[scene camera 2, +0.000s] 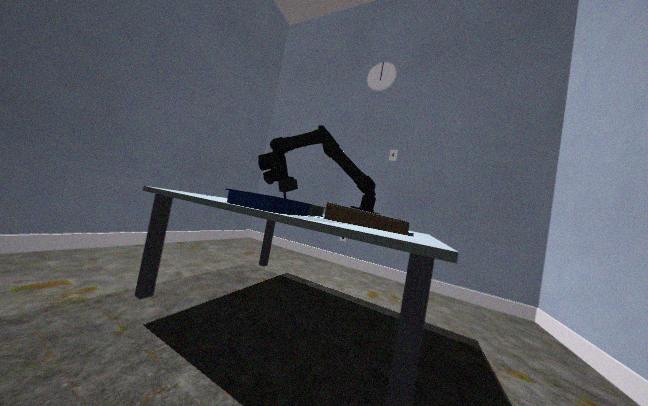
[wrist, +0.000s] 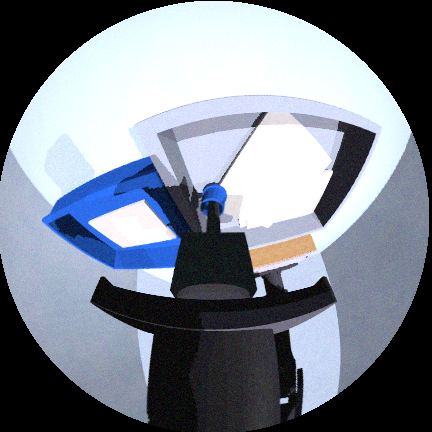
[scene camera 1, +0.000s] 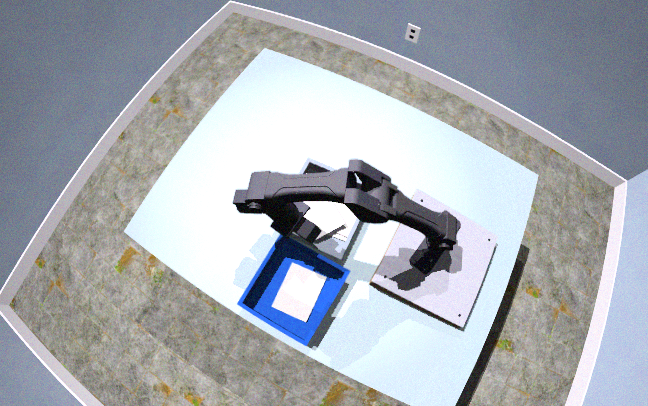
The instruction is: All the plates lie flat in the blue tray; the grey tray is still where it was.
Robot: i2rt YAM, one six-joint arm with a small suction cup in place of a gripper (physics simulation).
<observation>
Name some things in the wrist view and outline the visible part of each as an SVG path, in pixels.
My suction cup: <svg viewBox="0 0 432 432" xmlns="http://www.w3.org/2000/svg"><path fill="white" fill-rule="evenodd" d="M215 183L205 186L202 191L200 210L207 216L206 232L182 232L169 288L174 297L148 294L112 285L104 276L100 276L90 299L93 305L116 319L142 331L153 333L147 380L147 418L151 425L184 432L242 432L280 423L279 378L273 333L296 326L337 302L326 276L321 276L312 286L278 294L253 297L257 287L245 233L220 232L219 215L223 213L227 194L224 187Z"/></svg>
A blue tray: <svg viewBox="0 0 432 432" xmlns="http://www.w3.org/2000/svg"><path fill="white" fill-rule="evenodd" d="M192 232L149 156L118 166L77 186L58 198L50 213L41 219L50 229L74 247L114 269L174 267L182 232ZM176 238L121 247L91 226L88 220L145 199L157 215L173 231Z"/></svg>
A grey tray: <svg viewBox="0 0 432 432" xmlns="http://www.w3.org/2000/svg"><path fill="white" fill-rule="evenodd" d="M381 126L356 113L327 103L299 97L267 94L234 95L196 101L165 110L134 124L152 163L192 232L206 232L207 216L200 210L203 189L209 184L219 184L264 112L289 112L315 138L331 159L324 169L331 169L332 174L312 213L273 222L268 227L260 225L246 228L246 226L240 227L238 217L226 213L219 215L220 232L244 232L248 249L288 240L325 228L346 201L363 173L375 147Z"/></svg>
</observation>
